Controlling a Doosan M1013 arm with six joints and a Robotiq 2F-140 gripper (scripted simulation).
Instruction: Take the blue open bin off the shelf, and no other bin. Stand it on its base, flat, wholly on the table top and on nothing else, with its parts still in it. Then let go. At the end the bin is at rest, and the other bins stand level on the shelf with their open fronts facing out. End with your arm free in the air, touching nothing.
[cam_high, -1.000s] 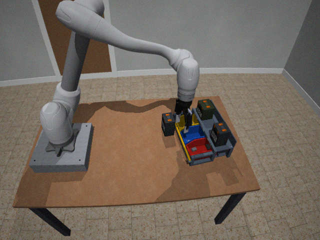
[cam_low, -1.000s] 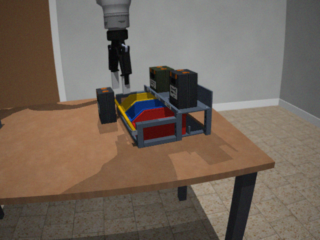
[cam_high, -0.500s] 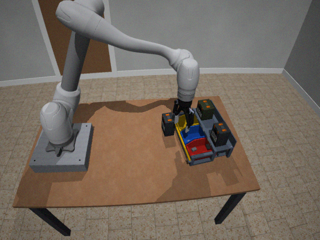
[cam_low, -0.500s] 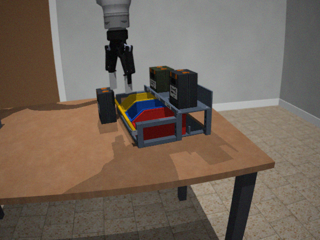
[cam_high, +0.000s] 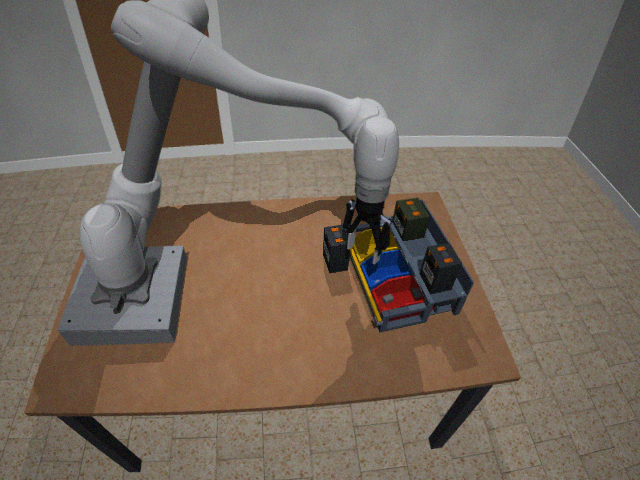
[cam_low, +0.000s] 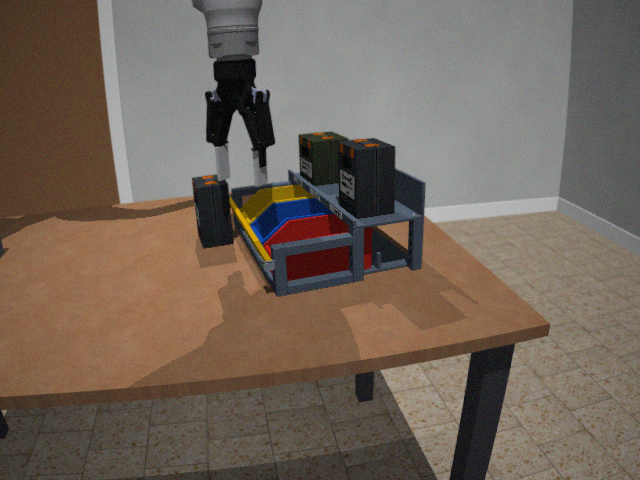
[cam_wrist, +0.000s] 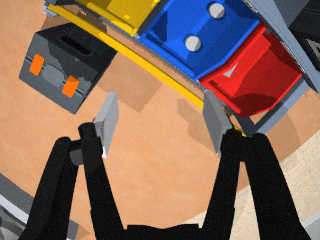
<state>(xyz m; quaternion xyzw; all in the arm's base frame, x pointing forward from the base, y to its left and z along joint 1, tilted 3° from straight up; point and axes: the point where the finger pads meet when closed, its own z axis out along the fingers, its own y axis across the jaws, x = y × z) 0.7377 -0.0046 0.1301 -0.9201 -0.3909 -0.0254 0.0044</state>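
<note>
Now: hand 110 mm above the yellow strip. Round my hand: yellow bin 130 mm to the left, 130 mm below, 90 mm ahead; then blue open bin 130 mm below, 100 mm ahead, 20 mm to the left; then black box 110 mm below, 100 mm to the left, 70 mm behind.
</note>
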